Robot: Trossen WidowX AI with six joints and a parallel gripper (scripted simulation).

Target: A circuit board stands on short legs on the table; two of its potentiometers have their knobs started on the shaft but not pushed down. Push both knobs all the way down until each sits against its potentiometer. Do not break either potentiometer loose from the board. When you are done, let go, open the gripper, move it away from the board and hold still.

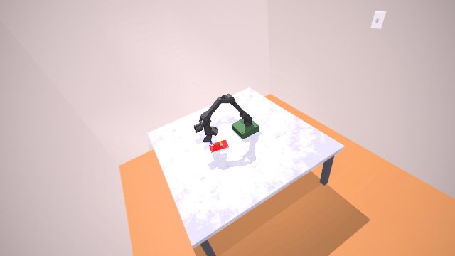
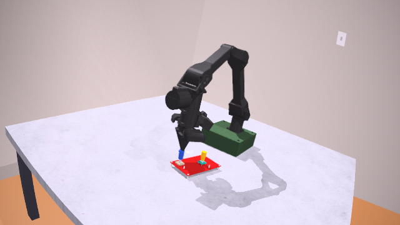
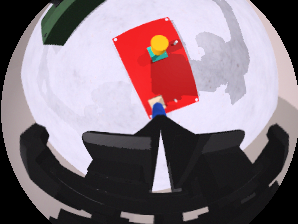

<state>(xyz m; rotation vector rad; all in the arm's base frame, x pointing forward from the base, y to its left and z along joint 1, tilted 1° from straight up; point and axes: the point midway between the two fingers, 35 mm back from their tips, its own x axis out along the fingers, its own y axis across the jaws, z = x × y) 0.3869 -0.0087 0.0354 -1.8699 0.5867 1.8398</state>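
The blue knob is 20 mm below my gripper tip. From my gripper tip the other things lie so: orange knob: 70 mm behind, 50 mm to the left, 20 mm below.
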